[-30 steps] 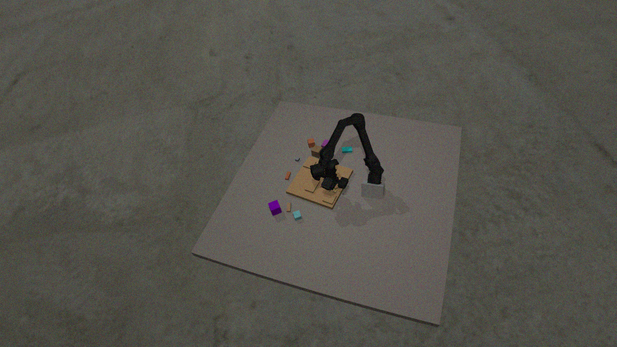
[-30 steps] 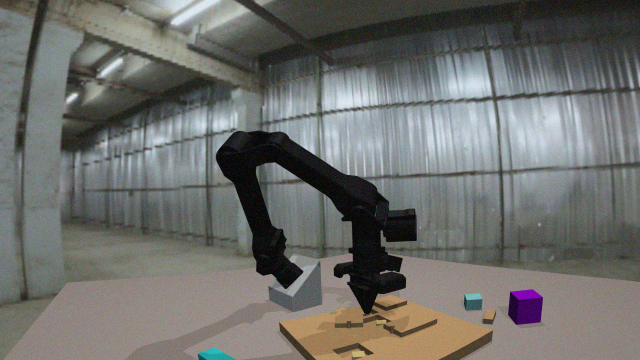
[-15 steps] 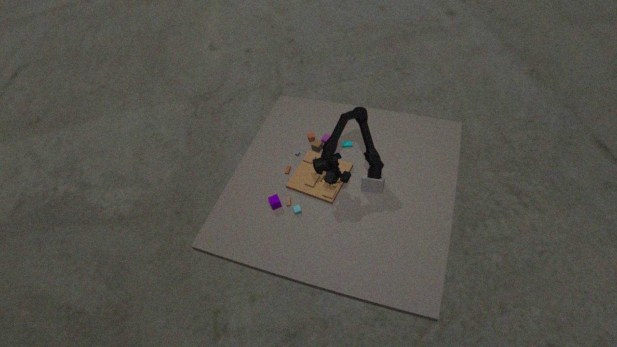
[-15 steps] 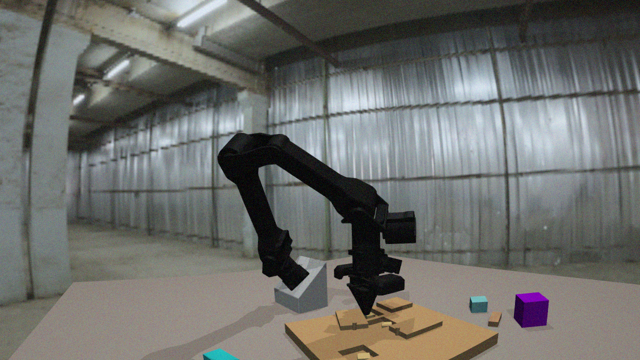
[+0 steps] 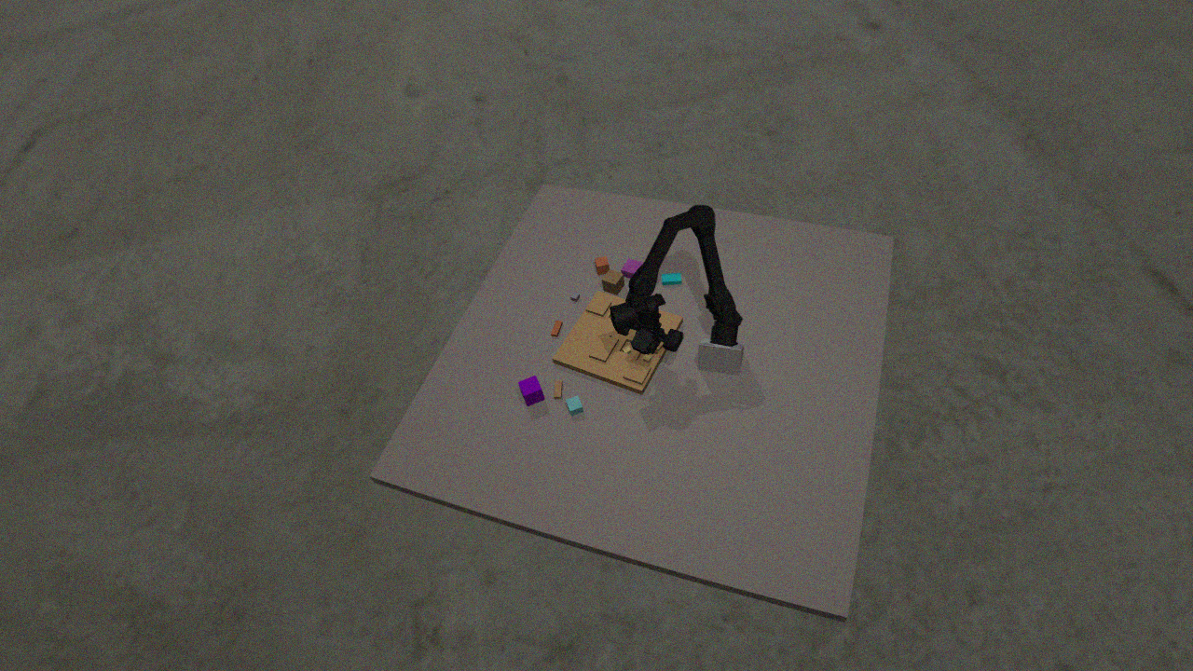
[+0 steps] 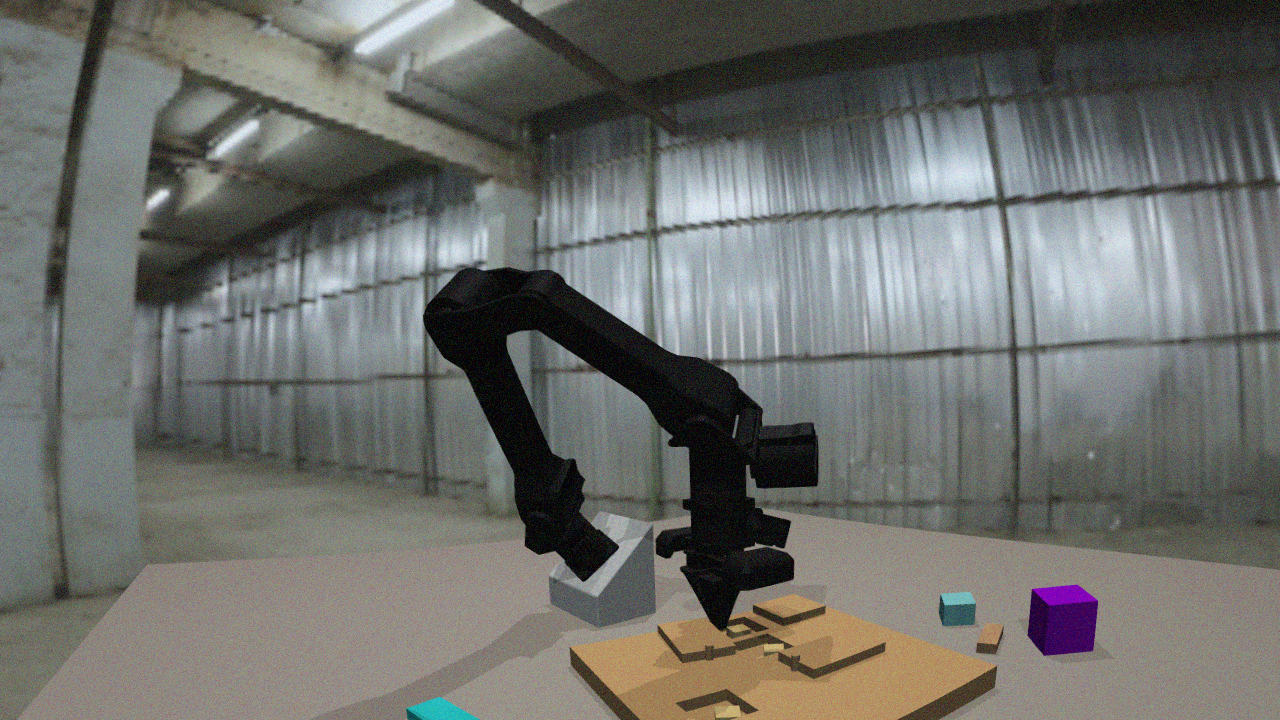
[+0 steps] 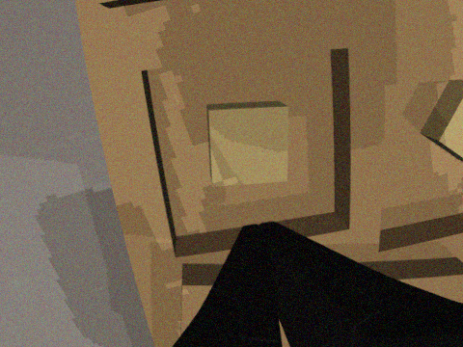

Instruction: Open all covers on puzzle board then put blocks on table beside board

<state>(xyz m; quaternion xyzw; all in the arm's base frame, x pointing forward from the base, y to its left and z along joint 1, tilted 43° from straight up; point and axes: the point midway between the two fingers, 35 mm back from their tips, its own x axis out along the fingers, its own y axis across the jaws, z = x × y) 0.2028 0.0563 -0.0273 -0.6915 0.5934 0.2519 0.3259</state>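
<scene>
The orange piece lies 210 mm to the left of my gripper tip, 200 mm ahead of it and 20 mm below it. The rest, counted from my gripper tip: brown block: 220 mm ahead, 210 mm to the right; then teal block: 300 mm to the right, 50 mm ahead, 20 mm below; then light blue block: 250 mm to the left, 130 mm ahead, 10 mm below.
</scene>
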